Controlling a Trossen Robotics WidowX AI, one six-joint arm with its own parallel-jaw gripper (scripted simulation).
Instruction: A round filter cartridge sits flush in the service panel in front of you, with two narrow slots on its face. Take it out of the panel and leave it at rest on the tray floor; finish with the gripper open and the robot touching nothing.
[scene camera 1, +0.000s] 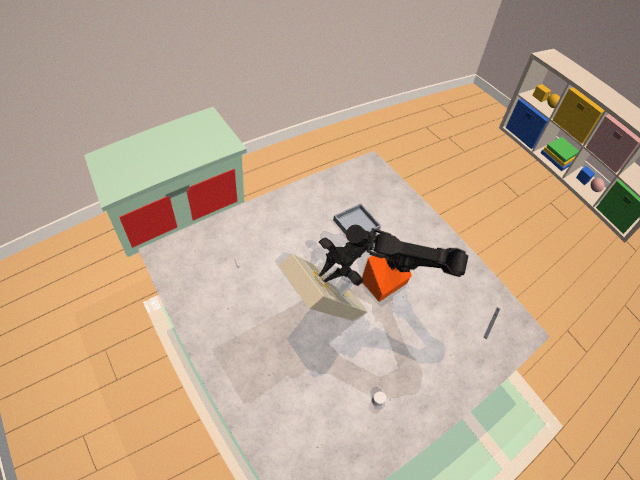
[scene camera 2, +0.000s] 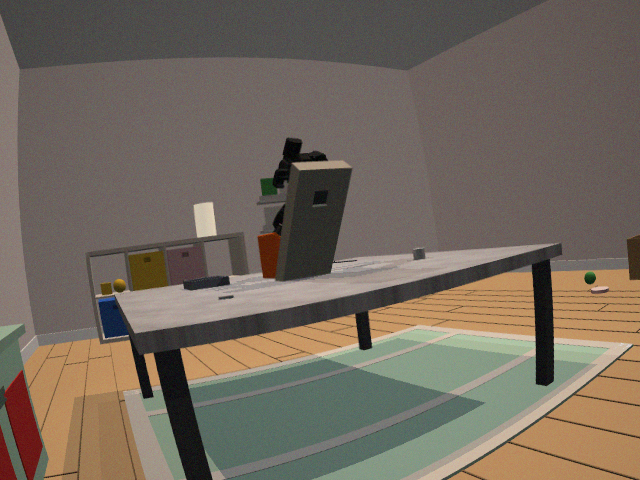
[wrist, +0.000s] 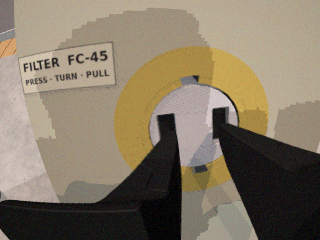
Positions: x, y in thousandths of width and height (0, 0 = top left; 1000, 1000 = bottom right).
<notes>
In view: my gripper (scene camera 1: 502, 582), a round filter cartridge (wrist: 611, 460), a beige service panel (scene camera 2: 495, 407) and a tray (scene camera 1: 559, 449).
My gripper also shows in the wrist view (wrist: 617, 569). The beige service panel shows as well in scene camera 1 (scene camera 1: 471, 572) and in the wrist view (wrist: 286, 348). Scene camera 2 does not show the round filter cartridge, which is hidden by the beige service panel.
</notes>
